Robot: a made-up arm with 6 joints. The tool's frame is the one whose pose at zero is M. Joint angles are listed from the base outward.
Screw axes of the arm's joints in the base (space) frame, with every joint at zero. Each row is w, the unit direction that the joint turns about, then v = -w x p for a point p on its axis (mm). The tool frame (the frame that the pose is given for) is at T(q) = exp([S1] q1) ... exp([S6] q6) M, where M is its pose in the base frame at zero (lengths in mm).
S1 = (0, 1, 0, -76, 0, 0)
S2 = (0, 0, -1, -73.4, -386.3, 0)
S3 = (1, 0, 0, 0, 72.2, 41.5)
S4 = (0, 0, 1, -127.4, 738.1, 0)
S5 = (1, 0, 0, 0, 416.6, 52.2)
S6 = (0, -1, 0, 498.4, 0, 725.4)
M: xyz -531.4 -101.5 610.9 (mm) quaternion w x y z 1 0 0 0
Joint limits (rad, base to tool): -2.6..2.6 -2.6..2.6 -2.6..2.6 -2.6..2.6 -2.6..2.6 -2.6..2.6
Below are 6 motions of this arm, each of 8 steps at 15 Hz.
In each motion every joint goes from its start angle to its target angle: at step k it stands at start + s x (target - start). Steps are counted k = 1, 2, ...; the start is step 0. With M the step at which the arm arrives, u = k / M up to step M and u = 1 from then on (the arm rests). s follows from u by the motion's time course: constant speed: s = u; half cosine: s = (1 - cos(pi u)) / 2; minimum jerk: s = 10 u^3 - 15 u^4 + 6 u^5.
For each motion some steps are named. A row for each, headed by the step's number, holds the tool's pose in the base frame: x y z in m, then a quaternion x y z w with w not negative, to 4 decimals.
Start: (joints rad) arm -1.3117 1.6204 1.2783 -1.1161 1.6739 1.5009
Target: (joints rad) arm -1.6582 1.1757 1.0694 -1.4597 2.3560 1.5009
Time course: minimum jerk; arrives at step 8
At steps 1, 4, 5, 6, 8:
1: -0.1718 0.6594 -0.6607 -0.4651 -0.2085 0.4604 0.7268
4: -0.0870 0.5431 -0.6899 -0.4510 -0.3114 0.4110 0.7285
5: -0.0385 0.4834 -0.6921 -0.4389 -0.3499 0.3865 0.7318
6: 0.0016 0.4359 -0.6883 -0.4281 -0.3758 0.3664 0.7357
8: 0.0268 0.4066 -0.6836 -0.4212 -0.3900 0.3535 0.7386

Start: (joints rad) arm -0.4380 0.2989 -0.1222 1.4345 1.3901 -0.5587
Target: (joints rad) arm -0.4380 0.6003 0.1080 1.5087 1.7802 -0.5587
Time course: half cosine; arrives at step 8
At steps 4, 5, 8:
4: -0.7269 0.2502 0.0549 0.3813 0.3867 0.5960 0.5915
5: -0.7289 0.2590 0.0551 0.4209 0.3711 0.6031 0.5669
8: -0.7322 0.2753 0.0551 0.4780 0.3432 0.6155 0.5243

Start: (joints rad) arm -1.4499 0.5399 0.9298 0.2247 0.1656 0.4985
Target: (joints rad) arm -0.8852 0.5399 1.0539 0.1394 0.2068 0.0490
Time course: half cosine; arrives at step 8
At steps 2, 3, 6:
2: -0.4597 -0.3709 -0.7447 0.5035 -0.7681 0.1082 0.3805
3: -0.5138 -0.3748 -0.6917 0.5170 -0.7292 0.1045 0.4360
6: -0.6523 -0.3781 -0.4976 0.5616 -0.5706 0.0906 0.5923

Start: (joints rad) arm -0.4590 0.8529 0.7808 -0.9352 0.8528 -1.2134
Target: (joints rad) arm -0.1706 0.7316 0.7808 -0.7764 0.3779 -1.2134
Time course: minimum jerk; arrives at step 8
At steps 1, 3, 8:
1: -0.7658 -0.0839 -0.2343 0.8839 -0.1225 -0.0121 0.4512
3: -0.7833 -0.0937 -0.1744 0.8689 -0.0384 -0.0525 0.4906
8: -0.8098 -0.1261 -0.0009 0.7830 0.1984 -0.1608 0.5672

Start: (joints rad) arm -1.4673 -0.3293 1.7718 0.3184 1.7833 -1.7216
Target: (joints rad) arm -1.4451 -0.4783 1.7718 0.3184 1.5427 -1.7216
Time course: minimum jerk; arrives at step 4
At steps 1, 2, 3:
1: -0.1285 -0.4668 -0.4534 0.1449 -0.1362 -0.9516 0.2344
2: -0.1297 -0.4627 -0.4245 0.1435 -0.1629 -0.9562 0.1963
3: -0.1293 -0.4571 -0.3964 0.1443 -0.1898 -0.9582 0.1585

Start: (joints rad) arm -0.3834 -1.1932 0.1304 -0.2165 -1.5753 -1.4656
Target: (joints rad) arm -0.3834 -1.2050 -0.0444 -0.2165 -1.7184 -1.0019
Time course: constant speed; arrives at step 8
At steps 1, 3, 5, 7, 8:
1: -0.3169 -0.2227 0.3526 -0.6516 0.0455 -0.2486 0.7153
3: -0.3395 -0.1894 0.3548 -0.6693 -0.0215 -0.2374 0.7037
5: -0.3642 -0.1566 0.3523 -0.6868 -0.0868 -0.2246 0.6858
7: -0.3904 -0.1249 0.3449 -0.7038 -0.1497 -0.2104 0.6618
8: -0.4038 -0.1097 0.3393 -0.7122 -0.1801 -0.2027 0.6475

